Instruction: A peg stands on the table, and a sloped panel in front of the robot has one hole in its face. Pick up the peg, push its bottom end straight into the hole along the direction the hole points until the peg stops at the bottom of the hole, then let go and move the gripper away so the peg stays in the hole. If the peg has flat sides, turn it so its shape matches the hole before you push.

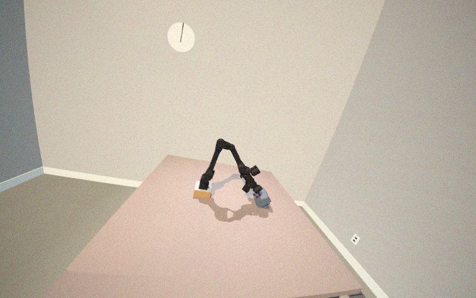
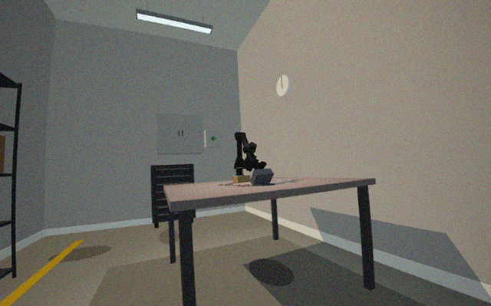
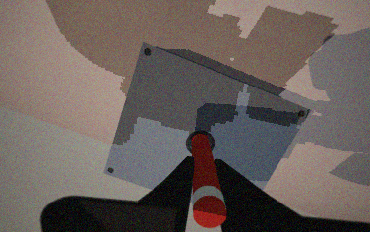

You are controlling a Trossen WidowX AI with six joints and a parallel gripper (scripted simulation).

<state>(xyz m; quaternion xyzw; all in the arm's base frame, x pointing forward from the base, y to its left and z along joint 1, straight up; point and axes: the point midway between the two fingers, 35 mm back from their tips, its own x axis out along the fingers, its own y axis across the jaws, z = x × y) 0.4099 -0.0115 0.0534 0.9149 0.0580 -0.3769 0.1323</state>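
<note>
Now: the grey sloped panel 40 mm ahead of my gripper tip and 40 mm below it. Also, from my gripper tip: red peg: 10 mm behind, 10 mm above.
</note>
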